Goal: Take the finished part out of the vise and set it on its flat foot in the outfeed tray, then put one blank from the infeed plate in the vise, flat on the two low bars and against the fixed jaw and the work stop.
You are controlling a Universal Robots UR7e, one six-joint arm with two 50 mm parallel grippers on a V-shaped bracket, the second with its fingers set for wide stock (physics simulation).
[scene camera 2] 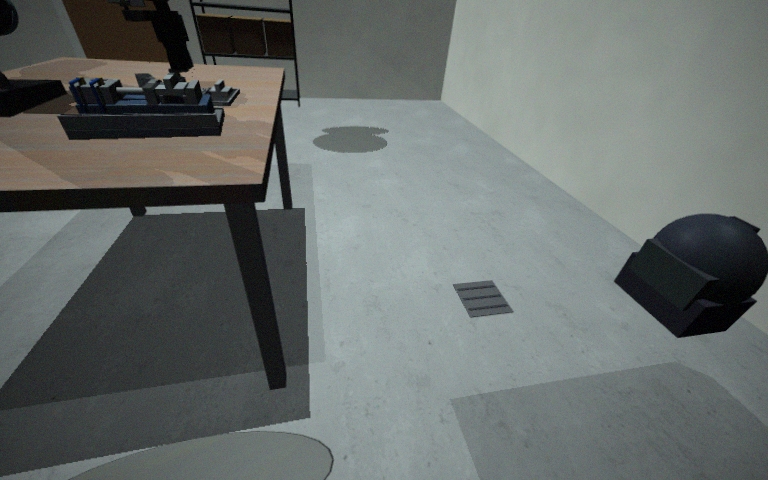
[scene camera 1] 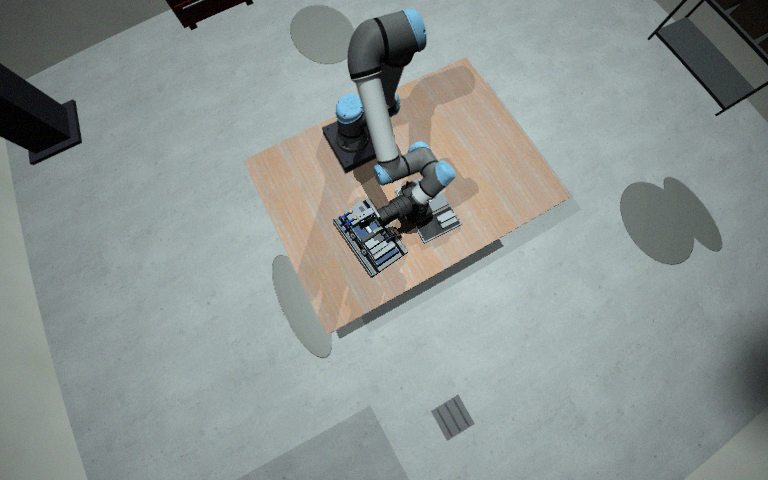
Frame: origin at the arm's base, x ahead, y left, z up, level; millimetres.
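Seen in the pictures: arm's base, link origin: (scene camera 1: 352,139).
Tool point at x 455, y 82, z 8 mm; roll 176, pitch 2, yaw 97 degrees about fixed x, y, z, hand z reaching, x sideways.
Observation:
Offsets run from my tool point to a thing's top centre. Level surfaces: height alone.
The vise @(dx +0, dy -197, dz +49 mm) (scene camera 1: 368,230) (scene camera 2: 158,107) stands on the table, with its blue body, grey jaws and long pale and blue bars. Whether a part sits between its jaws is too small to tell. A dark plate (scene camera 1: 433,231) beside it carries pale blocks @(dx +70, dy +143, dz -9 mm) (scene camera 1: 447,218); another grey tray or plate @(dx -73, dy +93, dz -42 mm) (scene camera 1: 439,200) lies behind it, partly under the wrist. Which is infeed or outfeed I cannot tell. My gripper (scene camera 1: 417,225) (scene camera 2: 180,70) points down low over the near side of the dark plate, beside the vise. Its fingertips are dark and partly hidden, so their opening and any held thing do not show.
The other gripper of the bracket points sideways towards the vise. The robot's base plate (scene camera 1: 346,164) is behind the vise on the wooden table @(dz -50 mm) (scene camera 1: 498,164) (scene camera 2: 169,169). A black rack (scene camera 2: 295,73) stands on the floor beyond the table.

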